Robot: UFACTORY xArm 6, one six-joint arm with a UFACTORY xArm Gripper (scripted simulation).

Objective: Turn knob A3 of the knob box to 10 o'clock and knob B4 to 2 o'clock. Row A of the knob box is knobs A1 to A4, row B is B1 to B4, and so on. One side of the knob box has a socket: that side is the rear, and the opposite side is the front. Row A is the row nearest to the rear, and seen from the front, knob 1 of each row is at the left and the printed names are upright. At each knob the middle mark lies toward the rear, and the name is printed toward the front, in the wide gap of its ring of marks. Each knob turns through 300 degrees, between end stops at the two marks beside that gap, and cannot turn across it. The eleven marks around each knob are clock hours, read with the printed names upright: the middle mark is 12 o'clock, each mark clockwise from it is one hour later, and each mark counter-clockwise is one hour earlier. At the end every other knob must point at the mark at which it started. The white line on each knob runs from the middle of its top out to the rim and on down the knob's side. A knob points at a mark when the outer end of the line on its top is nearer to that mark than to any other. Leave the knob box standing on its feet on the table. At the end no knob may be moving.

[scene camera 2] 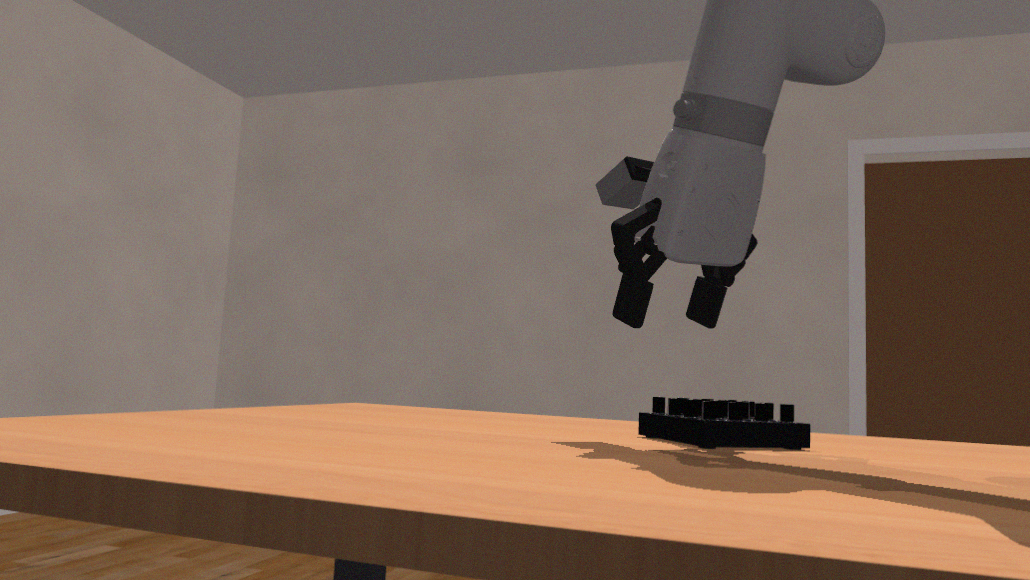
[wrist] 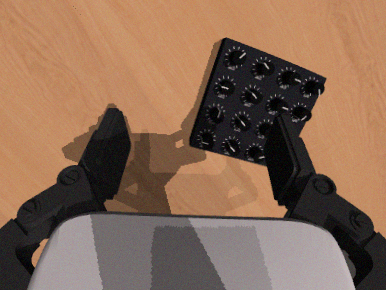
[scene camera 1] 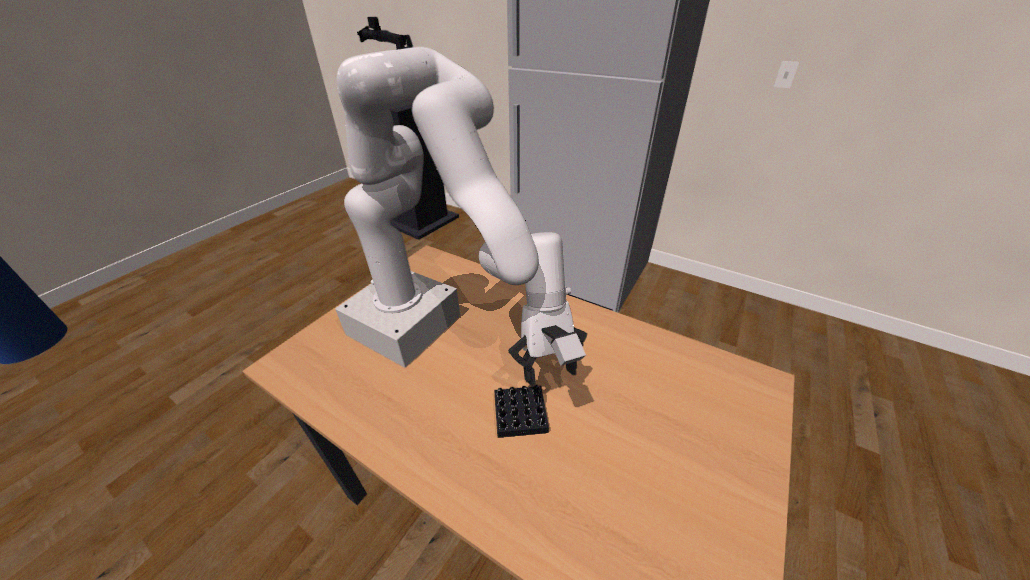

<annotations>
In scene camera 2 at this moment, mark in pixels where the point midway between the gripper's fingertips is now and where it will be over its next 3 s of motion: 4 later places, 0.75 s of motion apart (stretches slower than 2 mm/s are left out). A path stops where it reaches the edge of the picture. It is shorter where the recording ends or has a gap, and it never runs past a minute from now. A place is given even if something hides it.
My gripper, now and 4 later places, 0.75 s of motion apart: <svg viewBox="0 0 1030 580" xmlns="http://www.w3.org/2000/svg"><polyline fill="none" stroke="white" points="664,322 699,343 725,358 739,358 762,357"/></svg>
</annotations>
